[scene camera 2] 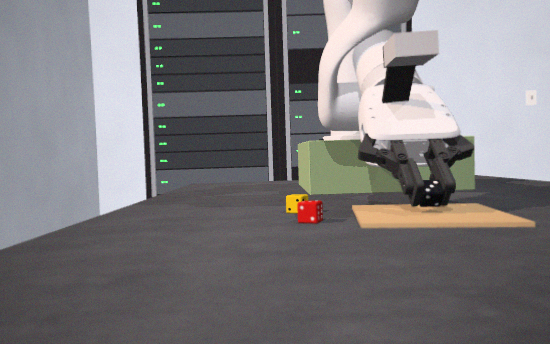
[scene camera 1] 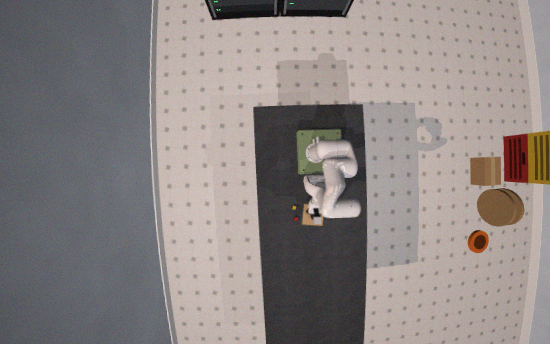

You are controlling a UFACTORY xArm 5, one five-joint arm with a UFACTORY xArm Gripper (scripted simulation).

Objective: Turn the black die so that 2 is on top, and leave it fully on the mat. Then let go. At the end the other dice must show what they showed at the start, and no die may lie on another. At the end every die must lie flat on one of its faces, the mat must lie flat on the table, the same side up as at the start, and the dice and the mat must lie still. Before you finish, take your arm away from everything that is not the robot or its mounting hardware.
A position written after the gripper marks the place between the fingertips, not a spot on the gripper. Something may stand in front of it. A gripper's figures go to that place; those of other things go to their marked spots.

Scene:
The gripper (scene camera 2: 432, 196) is 46 cm from the lens. A tan mat (scene camera 2: 453, 215): 46 cm from the lens.

